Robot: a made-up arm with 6 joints.
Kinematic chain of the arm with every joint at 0, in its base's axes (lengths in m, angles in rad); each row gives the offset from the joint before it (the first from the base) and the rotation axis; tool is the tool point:
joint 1: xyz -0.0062 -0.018 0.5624 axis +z
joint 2: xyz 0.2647 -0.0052 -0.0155 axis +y
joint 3: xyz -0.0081 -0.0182 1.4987 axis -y
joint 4: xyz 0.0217 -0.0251 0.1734 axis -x
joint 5: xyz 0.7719 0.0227 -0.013 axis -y
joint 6: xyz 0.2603 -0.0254 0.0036 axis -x
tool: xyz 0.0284 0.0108 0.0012
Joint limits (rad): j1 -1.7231..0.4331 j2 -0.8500..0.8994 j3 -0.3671..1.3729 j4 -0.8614..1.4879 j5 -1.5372..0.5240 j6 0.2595..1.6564
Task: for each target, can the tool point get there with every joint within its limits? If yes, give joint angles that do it. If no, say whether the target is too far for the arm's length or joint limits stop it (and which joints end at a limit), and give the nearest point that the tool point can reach.
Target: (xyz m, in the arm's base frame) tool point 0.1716 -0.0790 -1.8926
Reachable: no: joint limits stop it (at a limit: joint 2, joint 3, joint 6) | nearest point 1.5768 -0.5611 0.5303 | short by 2.842 m
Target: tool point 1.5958 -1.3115 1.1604
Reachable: yes | joints -0.6399 0.6322 -0.0958 1.2425 -0.0562 1.1872
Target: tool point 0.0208 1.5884 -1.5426
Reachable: no: joint limits stop it (at a limit: joint 1, joint 2, joint 3, joint 6) | nearest point 1.5089 0.7972 0.5524 | short by 2.689 m
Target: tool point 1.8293 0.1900 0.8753
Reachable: yes | joints 0.1441 0.7308 -0.1463 0.0744 -0.8472 0.3802
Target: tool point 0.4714 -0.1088 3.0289
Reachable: yes | joints 0.1380 -0.0913 1.0890 0.8110 -0.5069 0.5841
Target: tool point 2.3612 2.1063 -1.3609
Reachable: no: too far | nearest point 1.7558 0.8499 0.5461 | short by 2.363 m
